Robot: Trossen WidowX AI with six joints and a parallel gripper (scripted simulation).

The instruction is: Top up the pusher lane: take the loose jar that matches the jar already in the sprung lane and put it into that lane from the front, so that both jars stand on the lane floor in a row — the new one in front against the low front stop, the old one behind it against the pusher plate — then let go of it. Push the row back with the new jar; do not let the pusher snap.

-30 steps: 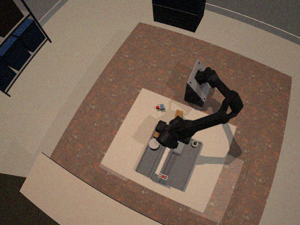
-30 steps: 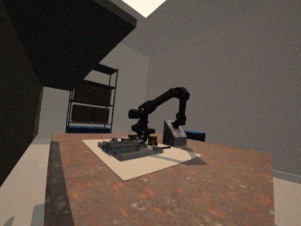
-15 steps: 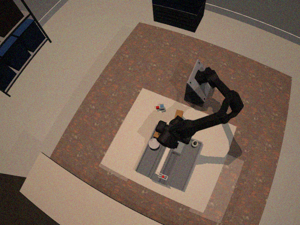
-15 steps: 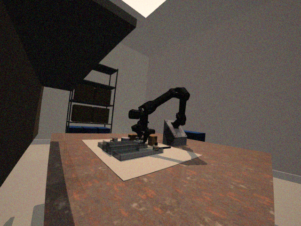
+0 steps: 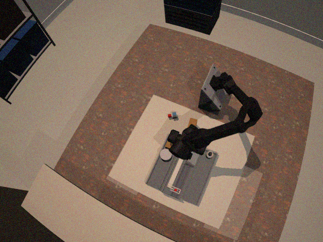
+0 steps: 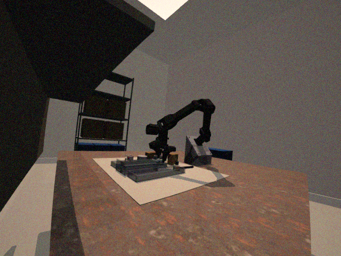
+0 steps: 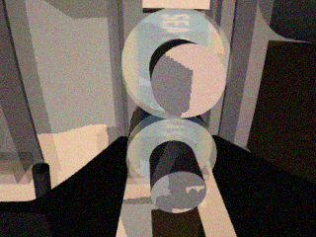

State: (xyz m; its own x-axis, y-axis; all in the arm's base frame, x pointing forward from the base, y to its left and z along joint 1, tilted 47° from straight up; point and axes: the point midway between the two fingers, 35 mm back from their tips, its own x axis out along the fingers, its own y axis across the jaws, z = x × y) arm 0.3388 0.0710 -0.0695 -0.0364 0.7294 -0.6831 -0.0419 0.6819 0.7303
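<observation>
Now: the orange box 20 mm ahead of my gripper tip, 80 mm to the right of it and 10 mm above it. The rest, counted from my gripper tip: grey disc: 90 mm ahead, 70 mm to the right; grey lane rack: 140 mm ahead, 30 mm to the left, 10 mm below; dark rod: 110 mm behind, 100 mm to the left, 20 mm below.
</observation>
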